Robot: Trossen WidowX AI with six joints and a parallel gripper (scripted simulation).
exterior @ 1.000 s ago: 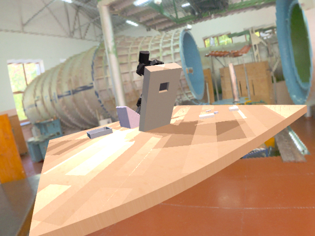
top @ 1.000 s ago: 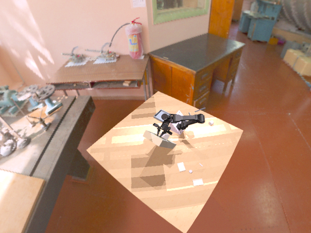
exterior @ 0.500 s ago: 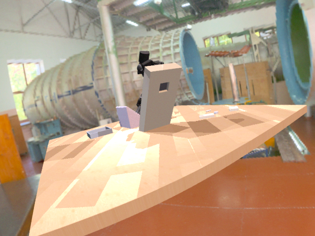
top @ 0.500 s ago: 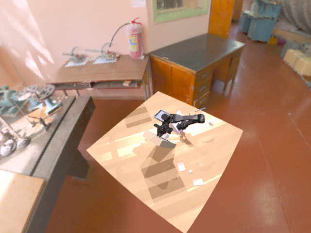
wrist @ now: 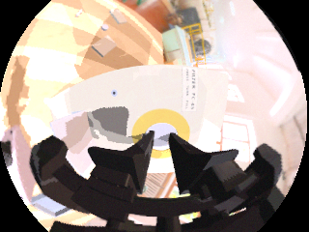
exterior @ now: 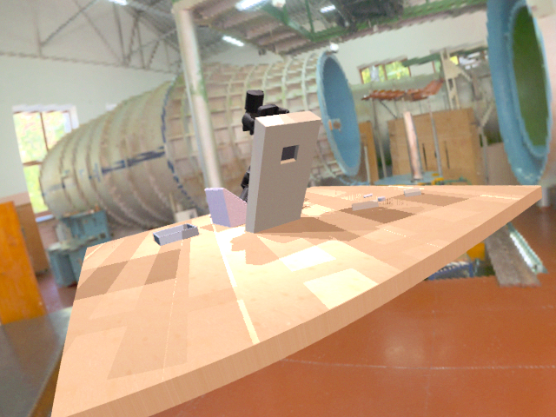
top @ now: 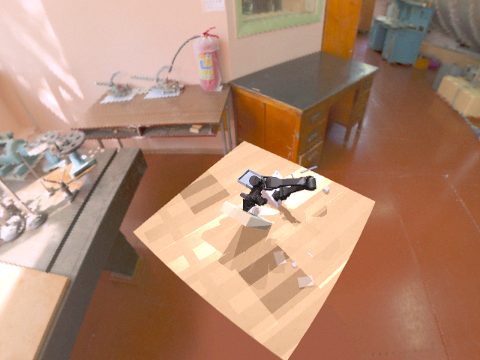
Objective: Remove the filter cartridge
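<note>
My gripper tip is now 10 mm short of the round filter cartridge and 10 mm above it. Round my gripper tip: grey service panel 40 mm behind, 80 mm below; shallow blue-grey tray 450 mm behind, 230 mm to the right, 240 mm below.
</note>
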